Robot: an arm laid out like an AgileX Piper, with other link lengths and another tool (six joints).
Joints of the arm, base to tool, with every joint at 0 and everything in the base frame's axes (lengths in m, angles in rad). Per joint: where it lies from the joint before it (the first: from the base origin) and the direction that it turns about. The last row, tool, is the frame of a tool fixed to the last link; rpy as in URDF.
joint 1: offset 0.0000 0.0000 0.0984 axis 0 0 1
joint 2: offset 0.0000 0.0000 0.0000 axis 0 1 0
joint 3: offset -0.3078 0.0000 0.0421 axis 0 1 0
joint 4: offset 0.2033 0.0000 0.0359 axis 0.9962 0 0.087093
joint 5: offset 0.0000 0.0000 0.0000 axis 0 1 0
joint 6: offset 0.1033 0.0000 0.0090 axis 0.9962 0 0.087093
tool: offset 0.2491 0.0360 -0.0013 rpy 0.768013 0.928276 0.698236
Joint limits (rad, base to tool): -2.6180..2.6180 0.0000..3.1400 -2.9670..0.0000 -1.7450..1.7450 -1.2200..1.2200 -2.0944..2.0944
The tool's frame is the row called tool.
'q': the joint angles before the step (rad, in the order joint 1, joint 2, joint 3, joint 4, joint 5, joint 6). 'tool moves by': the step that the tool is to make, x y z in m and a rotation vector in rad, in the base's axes. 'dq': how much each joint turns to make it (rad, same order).
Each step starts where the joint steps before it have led.
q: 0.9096, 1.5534, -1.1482, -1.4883, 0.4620, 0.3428
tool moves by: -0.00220, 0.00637, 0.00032, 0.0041, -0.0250, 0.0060
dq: 0.0272, 0.0064, 0.0307, -0.1187, 0.0246, 0.1228
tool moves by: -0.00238, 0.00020, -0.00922, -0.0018, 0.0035, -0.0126
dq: 0.0220, 0.0119, 0.0258, -0.0444, 0.0335, 0.0670
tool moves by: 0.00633, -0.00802, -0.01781, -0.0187, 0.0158, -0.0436
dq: 0.0058, 0.0384, 0.0081, -0.0084, 0.0460, 0.0355
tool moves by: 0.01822, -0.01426, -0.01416, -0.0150, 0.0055, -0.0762
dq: -0.0133, 0.0630, -0.0260, 0.0002, 0.0599, 0.0289
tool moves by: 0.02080, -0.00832, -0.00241, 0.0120, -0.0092, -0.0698
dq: -0.0183, 0.0621, -0.0570, 0.0022, 0.0474, 0.0266
